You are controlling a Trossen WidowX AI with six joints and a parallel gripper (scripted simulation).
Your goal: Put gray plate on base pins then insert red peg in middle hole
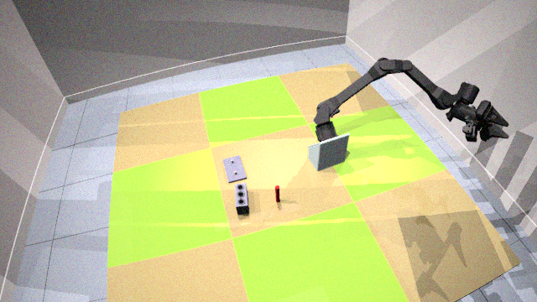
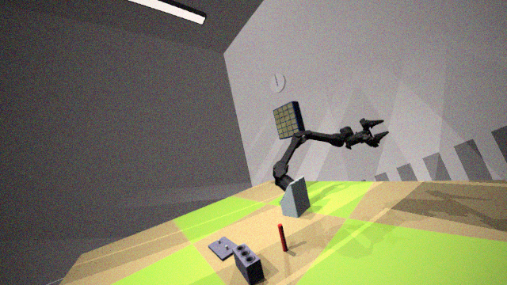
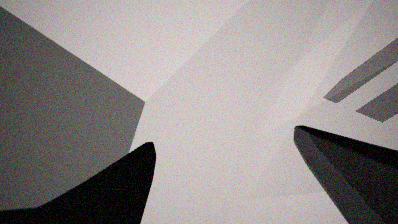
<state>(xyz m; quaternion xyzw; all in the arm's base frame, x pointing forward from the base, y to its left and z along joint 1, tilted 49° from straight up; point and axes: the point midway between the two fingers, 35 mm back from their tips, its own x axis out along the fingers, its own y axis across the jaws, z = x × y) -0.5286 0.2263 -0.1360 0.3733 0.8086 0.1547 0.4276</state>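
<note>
Now: gripper tip 86 cm short of the gray plate, 17 cm to the left of it and 25 cm above it. Also, from my gripper tip: red peg: 74 cm ahead, 15 cm to the right, 25 cm below.
</note>
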